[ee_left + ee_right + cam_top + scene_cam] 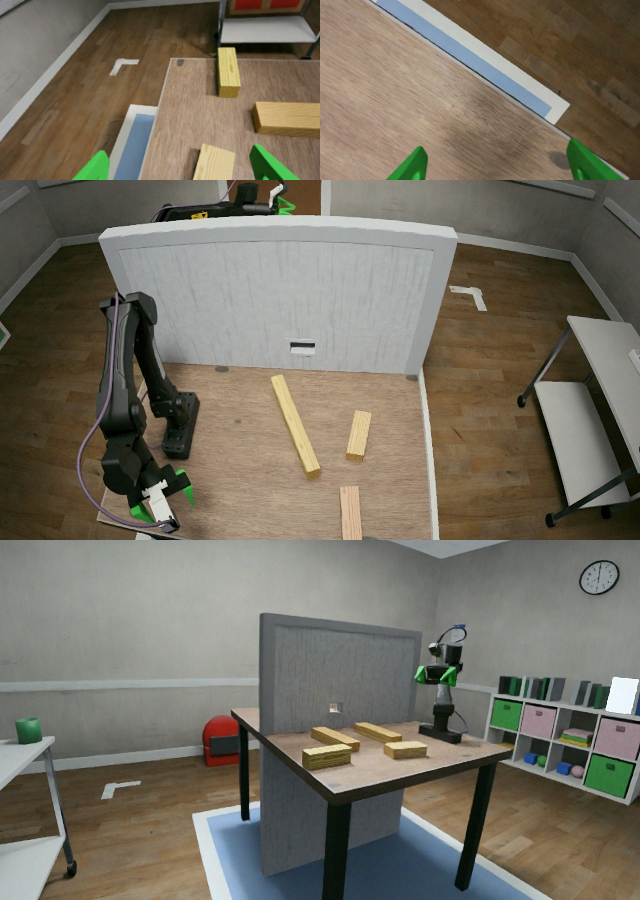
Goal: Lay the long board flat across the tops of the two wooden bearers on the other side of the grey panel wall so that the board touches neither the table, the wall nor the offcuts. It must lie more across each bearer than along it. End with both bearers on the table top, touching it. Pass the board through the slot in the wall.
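Right now the long board is 310 mm to the left of my right hand, 240 mm ahead of it and 150 mm below it.
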